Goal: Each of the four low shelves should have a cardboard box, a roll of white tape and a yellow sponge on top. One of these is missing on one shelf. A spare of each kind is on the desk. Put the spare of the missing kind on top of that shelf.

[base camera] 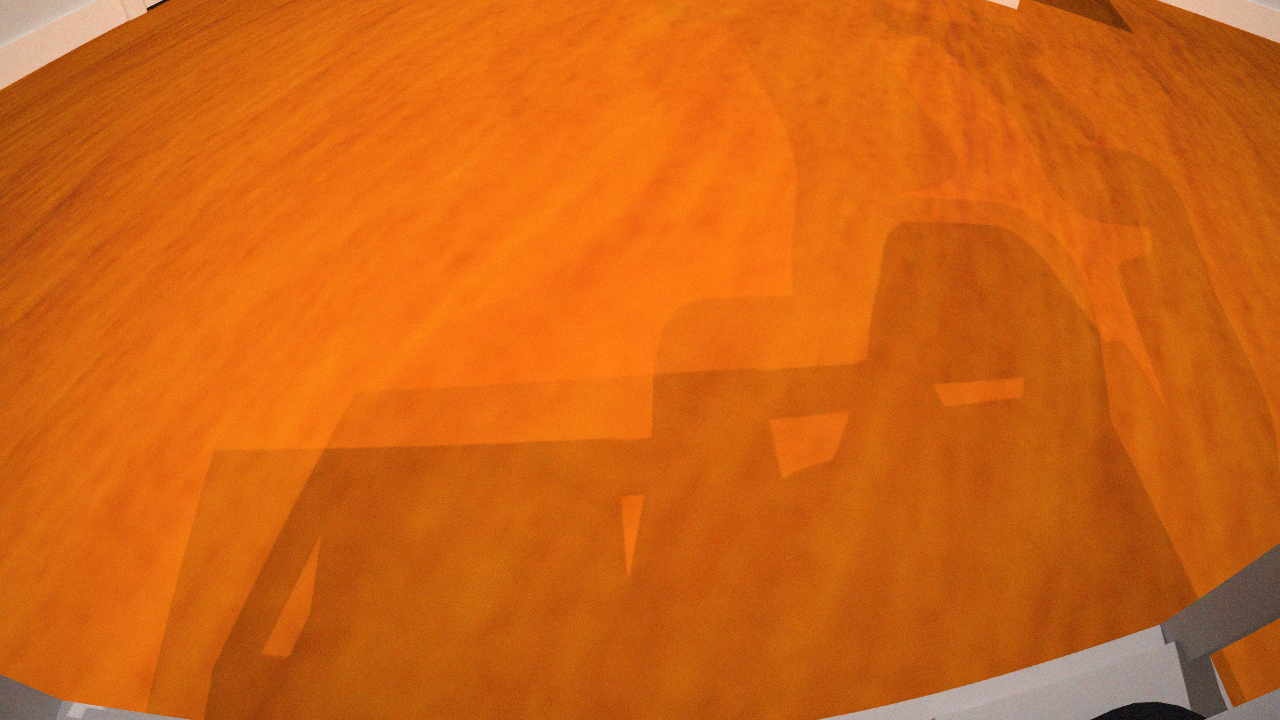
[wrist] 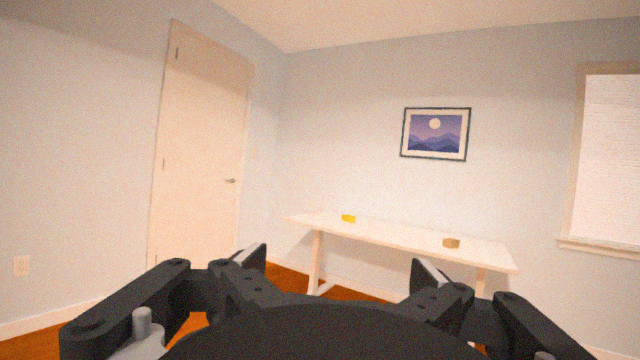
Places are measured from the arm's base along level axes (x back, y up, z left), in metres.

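Where they show: gripper, fingertip midpoint: (wrist: 337, 267).
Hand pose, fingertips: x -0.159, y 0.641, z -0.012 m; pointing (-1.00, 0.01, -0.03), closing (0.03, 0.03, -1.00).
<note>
After its pixels a point has its place.
The white desk (wrist: 390, 233) @(x -1.838, y 0.333, z -0.453 m) stands against the far wall in the wrist view. A yellow sponge (wrist: 348, 218) @(x -2.162, y 0.352, z -0.178 m) lies towards the left part of its top, and a small cardboard box (wrist: 451, 243) @(x -1.611, y 0.357, z -0.779 m) sits towards the right end. I cannot make out a roll of white tape on the desk. My gripper (wrist: 337, 267) @(x -0.159, y 0.641, z -0.012 m) is open and empty, with its fingers wide apart. It is well away from the desk, which shows beyond the fingertips. None of the low shelves can be made out in either view.
In the wrist view, a closed door (wrist: 200, 150) @(x -2.165, y 0.768, z 1.120 m) is left of the desk, a framed picture (wrist: 435, 133) @(x -2.267, y 1.137, z -0.838 m) hangs above it, and a window (wrist: 612, 160) @(x -1.733, y 1.013, z -1.924 m) is at the right. In the base camera view, the robot's shadow falls across the orange wood floor (base camera: 447, 223) @(x -0.589, y -0.397, z 0.119 m), and a white edge (base camera: 1006, 2) @(x -1.369, y -0.388, z -0.890 m) shows at the top right.
</note>
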